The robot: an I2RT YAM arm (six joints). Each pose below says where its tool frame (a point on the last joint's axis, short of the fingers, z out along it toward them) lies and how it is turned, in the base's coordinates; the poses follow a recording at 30 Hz.
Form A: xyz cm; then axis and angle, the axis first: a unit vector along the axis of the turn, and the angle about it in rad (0 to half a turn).
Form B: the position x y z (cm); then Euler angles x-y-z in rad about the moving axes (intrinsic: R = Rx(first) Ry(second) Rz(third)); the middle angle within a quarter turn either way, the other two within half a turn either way. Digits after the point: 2 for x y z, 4 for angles.
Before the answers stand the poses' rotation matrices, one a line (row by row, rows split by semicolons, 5 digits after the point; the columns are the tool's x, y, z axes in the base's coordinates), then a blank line. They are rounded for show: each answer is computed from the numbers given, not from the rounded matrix.
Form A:
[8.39, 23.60, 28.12, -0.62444, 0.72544, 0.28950, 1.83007]
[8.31, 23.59, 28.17, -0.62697, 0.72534, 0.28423, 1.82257]
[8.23, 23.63, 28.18, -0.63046, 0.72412, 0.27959, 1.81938]
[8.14, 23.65, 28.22, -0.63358, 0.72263, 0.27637, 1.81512]
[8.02, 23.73, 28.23, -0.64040, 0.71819, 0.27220, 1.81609]
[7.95, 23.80, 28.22, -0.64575, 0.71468, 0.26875, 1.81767]
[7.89, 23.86, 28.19, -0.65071, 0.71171, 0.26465, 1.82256]
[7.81, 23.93, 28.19, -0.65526, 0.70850, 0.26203, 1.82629]
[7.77, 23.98, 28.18, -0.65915, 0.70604, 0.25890, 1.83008]
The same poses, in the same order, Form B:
0.23352 -0.84896 0.47407; -0.28931 0.40481 0.86743; -0.92832 -0.33971 -0.15108
0.24190 -0.84333 0.47987; -0.29279 0.40807 0.86473; -0.92507 -0.34968 -0.14821
0.24924 -0.83984 0.48222; -0.29785 0.40732 0.86335; -0.92150 -0.35881 -0.14863
0.25663 -0.83676 0.48371; -0.30044 0.40661 0.86279; -0.91863 -0.36674 -0.14704
0.26686 -0.83567 0.48004; -0.30757 0.39821 0.86419; -0.91334 -0.37827 -0.15076
0.27453 -0.83490 0.47706; -0.31369 0.39122 0.86519; -0.90897 -0.38717 -0.15450
0.27979 -0.83480 0.47416; -0.32218 0.38361 0.86547; -0.90439 -0.39492 -0.16162
0.28515 -0.83510 0.47041; -0.32806 0.37611 0.86656; -0.90059 -0.40142 -0.16671
0.28949 -0.83495 0.46803; -0.33446 0.36991 0.86678; -0.89685 -0.40746 -0.17217

[8.39, 23.60, 28.12, -1.7432, 0.4939, 1.3024]
[8.31, 23.59, 28.17, -1.7405, 0.5005, 1.2915]
[8.23, 23.63, 28.18, -1.7413, 0.5032, 1.2823]
[8.14, 23.65, 28.22, -1.7396, 0.5049, 1.2732]
[8.02, 23.73, 28.23, -1.7435, 0.5007, 1.2617]
[7.95, 23.80, 28.22, -1.7475, 0.4973, 1.2531]
[7.89, 23.86, 28.19, -1.7554, 0.4940, 1.2474]
[7.81, 23.93, 28.19, -1.7609, 0.4898, 1.2418]
[7.77, 23.98, 28.18, -1.7669, 0.4871, 1.2371]

